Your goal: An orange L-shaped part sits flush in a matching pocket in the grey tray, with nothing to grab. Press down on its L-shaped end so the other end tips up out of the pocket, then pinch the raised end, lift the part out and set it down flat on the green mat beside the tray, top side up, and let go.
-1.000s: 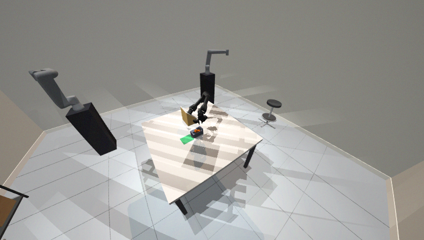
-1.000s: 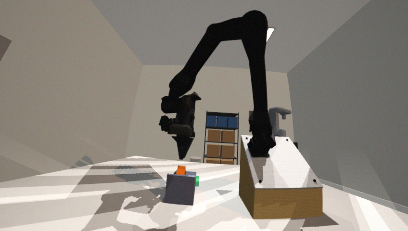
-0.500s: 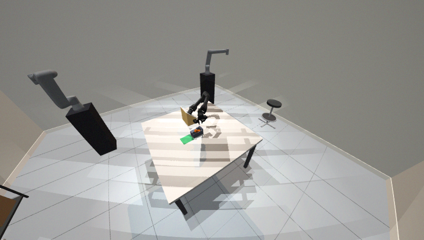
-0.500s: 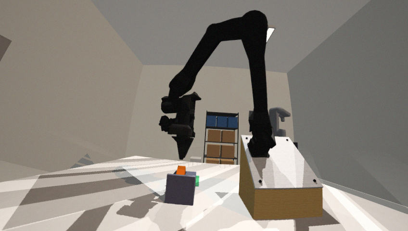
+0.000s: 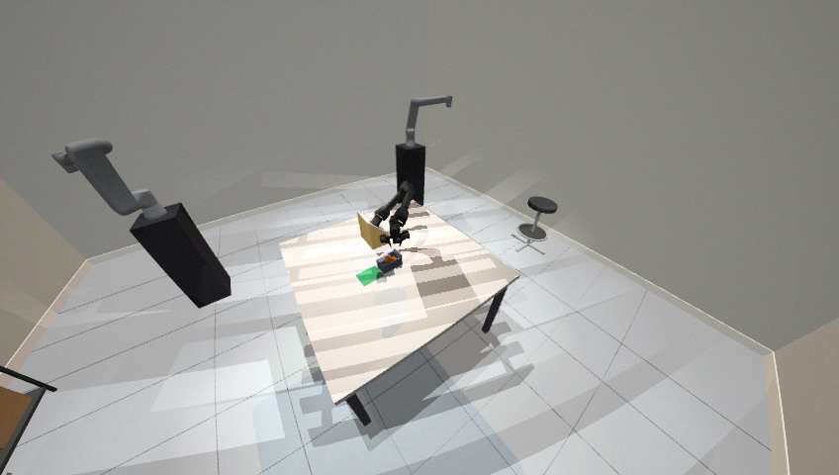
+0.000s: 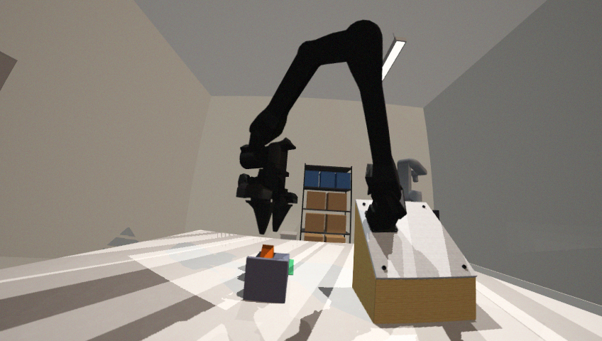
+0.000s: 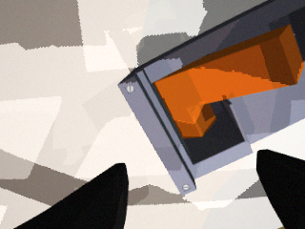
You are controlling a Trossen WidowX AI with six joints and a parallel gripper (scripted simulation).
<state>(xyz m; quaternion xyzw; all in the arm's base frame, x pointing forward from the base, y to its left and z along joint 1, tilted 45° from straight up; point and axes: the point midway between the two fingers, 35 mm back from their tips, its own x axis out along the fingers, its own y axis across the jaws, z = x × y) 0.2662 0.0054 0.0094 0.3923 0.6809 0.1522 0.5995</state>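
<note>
My gripper tip is now 10 mm past the orange L-shaped part, 30 mm to the left of it and 100 mm above it. From my gripper tip the other things lie so: green mat: 210 mm to the right, 160 mm below.
</note>
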